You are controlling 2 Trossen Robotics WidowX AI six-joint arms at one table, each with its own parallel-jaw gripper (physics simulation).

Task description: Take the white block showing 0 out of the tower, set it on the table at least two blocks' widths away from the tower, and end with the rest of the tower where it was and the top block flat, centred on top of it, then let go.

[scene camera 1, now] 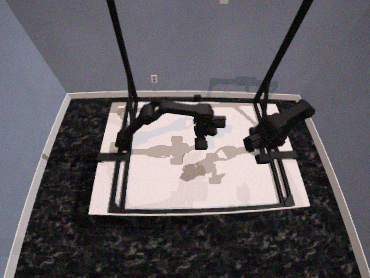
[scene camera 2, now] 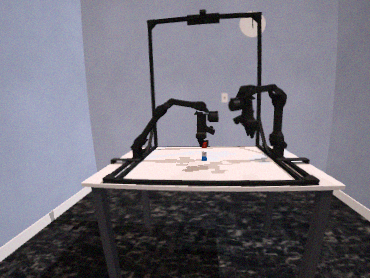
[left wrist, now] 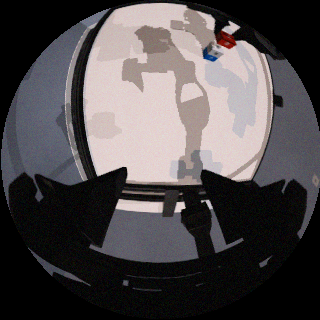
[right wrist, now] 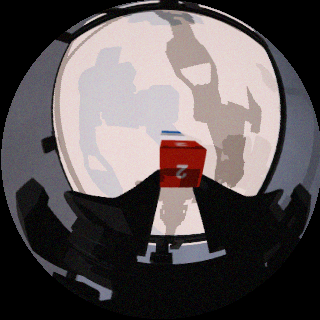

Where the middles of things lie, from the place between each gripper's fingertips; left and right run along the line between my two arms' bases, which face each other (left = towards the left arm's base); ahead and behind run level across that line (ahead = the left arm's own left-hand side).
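The red block (right wrist: 181, 162) has my right hand 2 cm to the right of it and 1 cm below it.
As for my left hand, it's 7 cm above the red block, 11 cm past it and 26 cm to the left of it. Going by its middle, the red block is nearer to my right hand than to my left hand.
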